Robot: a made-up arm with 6 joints. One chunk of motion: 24 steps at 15 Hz.
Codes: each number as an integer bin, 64 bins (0 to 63) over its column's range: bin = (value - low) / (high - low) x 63, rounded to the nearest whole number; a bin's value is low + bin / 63 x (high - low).
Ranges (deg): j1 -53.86..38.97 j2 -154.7..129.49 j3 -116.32..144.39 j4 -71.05..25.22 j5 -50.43..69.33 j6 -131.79..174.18
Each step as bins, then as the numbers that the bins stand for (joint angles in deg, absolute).
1 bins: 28 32 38 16 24 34
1 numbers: -12.60 -10.35 40.93 -46.60 -4.81 33.34
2 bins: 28 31 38 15 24 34
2 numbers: -12.60 -14.86 40.93 -48.13 -4.81 33.34
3 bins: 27 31 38 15 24 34
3 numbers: -14.08 -14.86 40.93 -48.13 -4.81 33.34
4 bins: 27 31 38 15 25 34
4 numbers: -14.08 -14.86 40.93 -48.13 -2.91 33.34
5 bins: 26 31 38 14 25 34
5 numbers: -15.55 -14.86 40.93 -49.66 -2.91 33.34
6 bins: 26 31 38 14 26 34
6 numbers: -15.55 -14.86 40.93 -49.66 -1.01 33.34
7 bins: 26 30 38 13 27 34
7 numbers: -15.55 -19.37 40.93 -51.18 0.90 33.34
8 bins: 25 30 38 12 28 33
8 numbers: -17.02 -19.37 40.93 -52.71 2.80 28.48
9 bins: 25 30 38 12 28 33
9 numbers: -17.02 -19.37 40.93 -52.71 2.80 28.48
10 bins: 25 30 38 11 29 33
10 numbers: -17.02 -19.37 40.93 -54.24 4.70 28.48
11 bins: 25 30 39 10 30 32
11 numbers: -17.02 -19.37 45.07 -55.77 6.60 23.62
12 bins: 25 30 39 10 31 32
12 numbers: -17.02 -19.37 45.07 -55.77 8.50 23.62
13 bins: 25 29 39 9 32 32
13 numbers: -17.02 -23.88 45.07 -57.30 10.40 23.62
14 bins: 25 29 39 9 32 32
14 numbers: -17.02 -23.88 45.07 -57.30 10.40 23.62
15 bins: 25 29 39 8 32 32
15 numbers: -17.02 -23.88 45.07 -58.83 10.40 23.62
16 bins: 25 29 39 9 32 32
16 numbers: -17.02 -23.88 45.07 -57.30 10.40 23.62
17 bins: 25 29 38 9 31 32
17 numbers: -17.02 -23.88 40.93 -57.30 8.50 23.62
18 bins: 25 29 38 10 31 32
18 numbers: -17.02 -23.88 40.93 -55.77 8.50 23.62
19 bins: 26 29 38 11 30 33
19 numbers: -15.55 -23.88 40.93 -54.24 6.60 28.48
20 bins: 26 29 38 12 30 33
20 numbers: -15.55 -23.88 40.93 -52.71 6.60 28.48
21 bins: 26 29 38 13 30 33
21 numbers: -15.55 -23.88 40.93 -51.18 6.60 28.48
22 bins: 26 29 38 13 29 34
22 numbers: -15.55 -23.88 40.93 -51.18 4.70 33.34
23 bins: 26 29 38 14 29 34
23 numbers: -15.55 -23.88 40.93 -49.66 4.70 33.34
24 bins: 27 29 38 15 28 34
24 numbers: -14.08 -23.88 40.93 -48.13 2.80 33.34
